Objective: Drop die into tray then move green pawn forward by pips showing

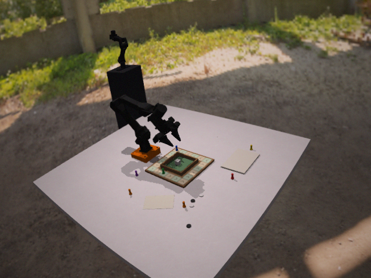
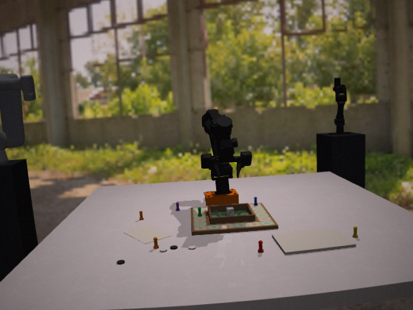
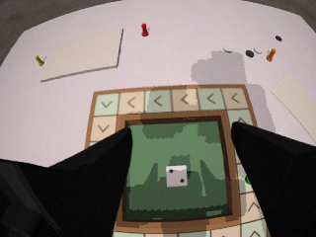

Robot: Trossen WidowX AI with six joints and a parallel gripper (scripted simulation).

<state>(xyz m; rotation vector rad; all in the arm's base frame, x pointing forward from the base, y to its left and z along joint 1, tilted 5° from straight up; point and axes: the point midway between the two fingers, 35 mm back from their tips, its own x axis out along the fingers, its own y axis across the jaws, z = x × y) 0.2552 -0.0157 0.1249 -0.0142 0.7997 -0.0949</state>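
My gripper tip is now 4 cm past the green pawn, 11 cm to the left of it and 13 cm above it. Also, from my gripper tip: blue pawn (11 cm behind, 12 cm to the left, 13 cm below); purple pawn (18 cm behind, 18 cm to the right, 14 cm below); white die (1 cm behind, 10 cm below).
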